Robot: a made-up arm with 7 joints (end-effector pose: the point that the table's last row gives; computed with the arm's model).
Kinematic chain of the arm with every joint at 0, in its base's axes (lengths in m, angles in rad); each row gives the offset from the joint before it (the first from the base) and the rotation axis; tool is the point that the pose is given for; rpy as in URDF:
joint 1: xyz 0 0 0.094 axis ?
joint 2: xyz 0 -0.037 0.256 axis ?
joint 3: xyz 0 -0.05 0.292 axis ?
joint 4: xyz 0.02 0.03 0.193 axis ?
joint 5: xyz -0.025 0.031 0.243 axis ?
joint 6: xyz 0 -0.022 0.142 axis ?
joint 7: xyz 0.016 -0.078 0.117 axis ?
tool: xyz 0 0 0 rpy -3.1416 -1.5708 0
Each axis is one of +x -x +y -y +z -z.
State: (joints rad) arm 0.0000 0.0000 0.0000 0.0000 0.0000 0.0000 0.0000
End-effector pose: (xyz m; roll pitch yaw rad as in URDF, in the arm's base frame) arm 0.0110 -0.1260 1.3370 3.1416 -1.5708 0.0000
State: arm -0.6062 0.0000 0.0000 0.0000 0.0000 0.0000 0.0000
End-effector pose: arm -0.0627 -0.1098 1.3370 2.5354 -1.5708 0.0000
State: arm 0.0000 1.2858 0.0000 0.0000 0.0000 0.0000 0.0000
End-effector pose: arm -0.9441 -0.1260 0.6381 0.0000 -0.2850 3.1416
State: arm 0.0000 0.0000 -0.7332 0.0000 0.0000 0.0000 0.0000
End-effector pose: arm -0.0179 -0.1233 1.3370 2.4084 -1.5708 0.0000
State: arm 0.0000 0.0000 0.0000 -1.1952 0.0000 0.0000 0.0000
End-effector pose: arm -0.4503 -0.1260 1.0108 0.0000 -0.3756 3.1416
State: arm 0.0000 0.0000 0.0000 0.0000 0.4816 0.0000 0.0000
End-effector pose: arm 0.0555 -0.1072 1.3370 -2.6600 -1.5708 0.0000
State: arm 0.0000 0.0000 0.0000 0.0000 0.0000 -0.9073 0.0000
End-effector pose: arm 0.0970 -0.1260 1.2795 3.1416 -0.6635 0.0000
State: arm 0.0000 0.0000 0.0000 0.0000 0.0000 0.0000 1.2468
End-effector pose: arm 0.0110 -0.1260 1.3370 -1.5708 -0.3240 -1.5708
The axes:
joint 1: +z
joint 2: -y
joint 3: +z
joint 4: +y
joint 5: +z
joint 6: -y
joint 7: +x

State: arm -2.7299 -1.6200 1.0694 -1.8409 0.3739 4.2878 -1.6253
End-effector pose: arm -0.6103 0.1308 0.4822 2.8082 -0.8879 -0.5437
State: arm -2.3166 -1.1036 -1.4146 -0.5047 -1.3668 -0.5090 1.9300
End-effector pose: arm -0.3375 -0.6772 0.8018 -0.9772 0.2155 0.0654
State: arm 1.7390 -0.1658 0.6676 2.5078 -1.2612 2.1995 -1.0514
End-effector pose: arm -0.2595 0.1925 0.6250 2.1673 0.0174 -1.4521
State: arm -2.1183 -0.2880 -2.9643 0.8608 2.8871 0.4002 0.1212
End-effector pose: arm -0.1876 0.2847 1.2144 -0.3065 -0.5748 1.2494
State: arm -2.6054 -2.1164 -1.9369 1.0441 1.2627 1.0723 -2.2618
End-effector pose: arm -0.8330 0.0528 0.1789 -2.7044 1.2646 -0.3651
